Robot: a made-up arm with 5 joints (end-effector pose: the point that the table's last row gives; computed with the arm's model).
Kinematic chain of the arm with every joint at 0, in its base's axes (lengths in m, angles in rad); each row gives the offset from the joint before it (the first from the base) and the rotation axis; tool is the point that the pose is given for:
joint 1: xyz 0 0 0.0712 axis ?
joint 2: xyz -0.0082 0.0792 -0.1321 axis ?
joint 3: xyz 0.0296 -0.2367 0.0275 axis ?
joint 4: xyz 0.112 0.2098 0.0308 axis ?
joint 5: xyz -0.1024 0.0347 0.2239 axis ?
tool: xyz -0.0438 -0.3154 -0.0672
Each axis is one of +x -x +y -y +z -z.
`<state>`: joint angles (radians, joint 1 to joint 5).
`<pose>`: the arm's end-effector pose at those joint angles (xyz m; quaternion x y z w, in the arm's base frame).
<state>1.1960 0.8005 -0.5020 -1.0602 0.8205</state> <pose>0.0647 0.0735 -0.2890 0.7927 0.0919 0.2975 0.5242</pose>
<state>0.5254 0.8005 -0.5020 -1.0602 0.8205</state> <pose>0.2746 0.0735 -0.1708 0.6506 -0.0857 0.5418 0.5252</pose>
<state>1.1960 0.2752 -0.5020 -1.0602 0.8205</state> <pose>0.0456 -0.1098 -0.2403 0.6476 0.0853 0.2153 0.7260</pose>
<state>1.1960 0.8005 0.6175 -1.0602 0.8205</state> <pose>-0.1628 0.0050 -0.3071 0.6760 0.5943 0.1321 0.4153</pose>
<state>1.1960 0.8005 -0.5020 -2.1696 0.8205</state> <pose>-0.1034 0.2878 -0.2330 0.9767 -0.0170 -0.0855 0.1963</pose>
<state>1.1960 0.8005 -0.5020 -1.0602 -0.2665</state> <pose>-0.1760 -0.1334 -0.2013 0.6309 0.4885 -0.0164 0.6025</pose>
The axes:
joint 1: +y
joint 2: +z
joint 3: +y
joint 4: -x
joint 5: +z

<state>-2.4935 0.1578 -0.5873 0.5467 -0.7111</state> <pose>0.2446 -0.0628 -0.0906 -0.2726 0.9354 0.2151 0.0673</pose>
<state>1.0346 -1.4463 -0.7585 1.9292 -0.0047</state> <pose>0.1341 0.2654 -0.0683 0.9057 -0.3962 0.1506 0.0021</pose>
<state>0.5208 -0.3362 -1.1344 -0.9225 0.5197</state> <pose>0.0226 -0.2651 0.0314 0.2162 -0.3855 0.2604 0.8584</pose>
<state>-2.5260 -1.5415 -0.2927 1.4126 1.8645</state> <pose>-0.0951 -0.2645 0.1844 -0.0340 -0.5252 -0.0158 0.8502</pose>
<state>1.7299 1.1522 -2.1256 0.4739 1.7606</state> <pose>0.1269 -0.1288 0.2528 0.1040 -0.3073 0.5660 0.7579</pose>
